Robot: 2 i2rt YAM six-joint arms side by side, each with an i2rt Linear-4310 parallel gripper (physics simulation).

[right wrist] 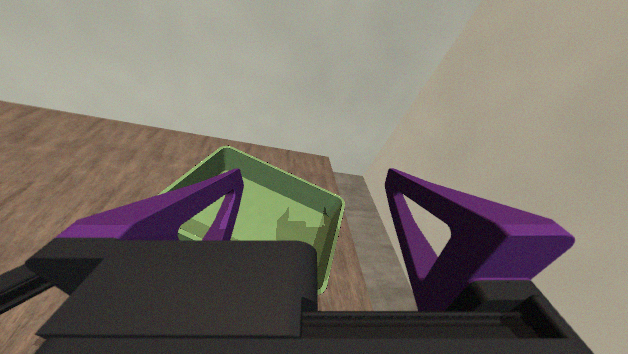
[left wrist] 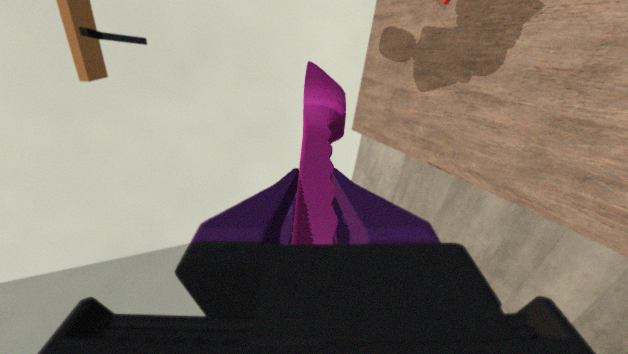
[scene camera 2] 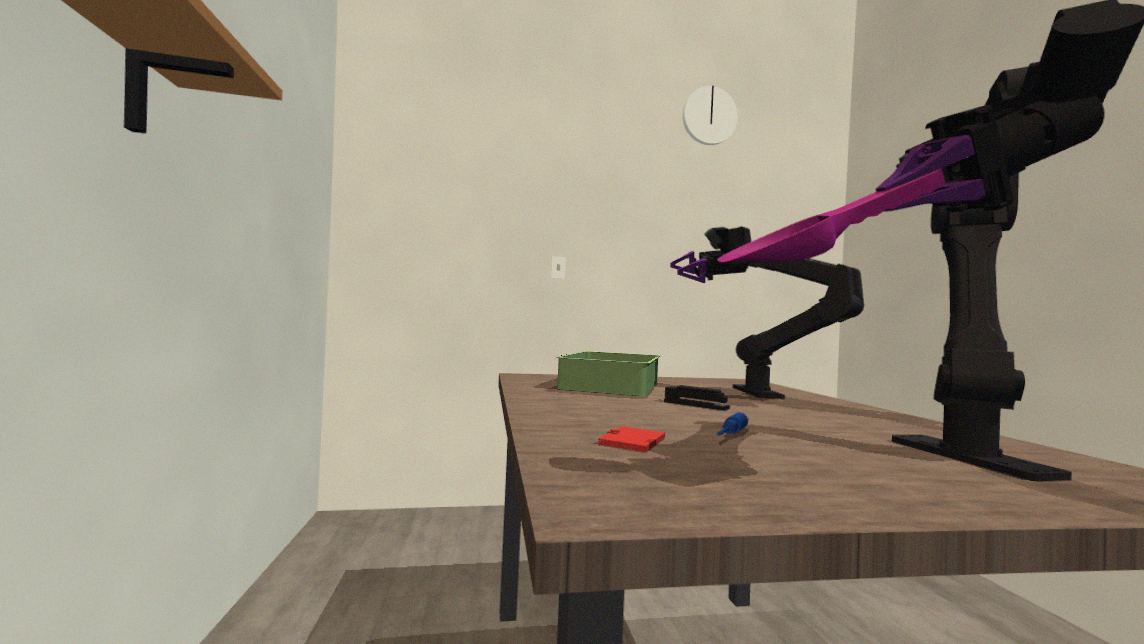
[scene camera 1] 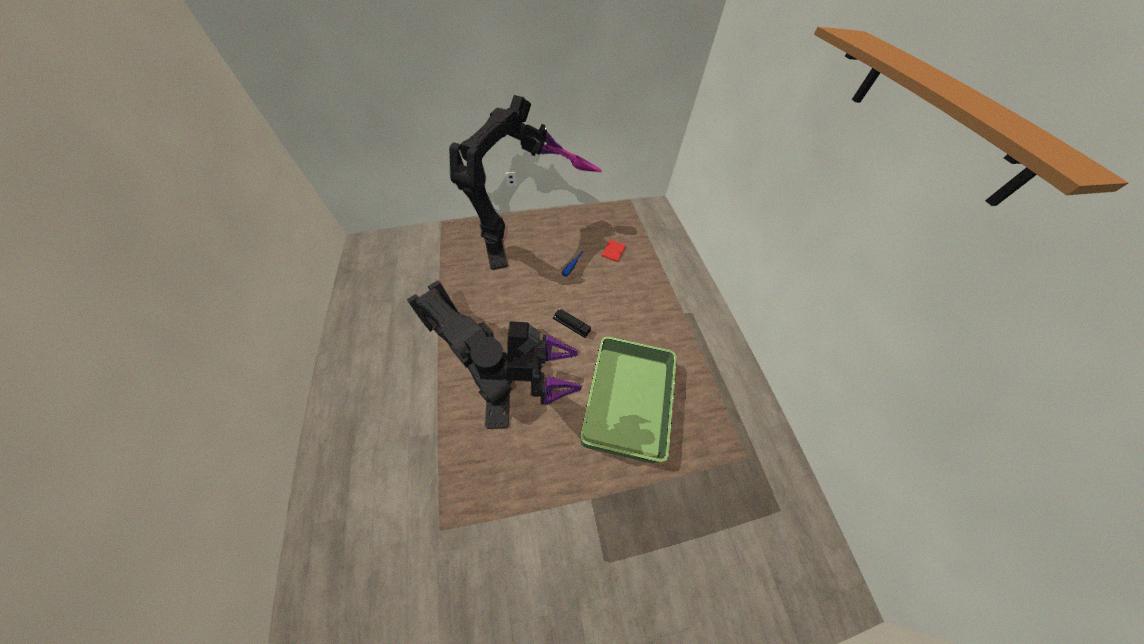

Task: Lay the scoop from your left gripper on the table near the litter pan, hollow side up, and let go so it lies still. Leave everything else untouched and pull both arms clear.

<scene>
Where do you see a magenta scoop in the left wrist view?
324,110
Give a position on a black stapler-like object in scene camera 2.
At 672,394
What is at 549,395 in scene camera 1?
My right gripper.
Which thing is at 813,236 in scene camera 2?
A magenta scoop.
</scene>
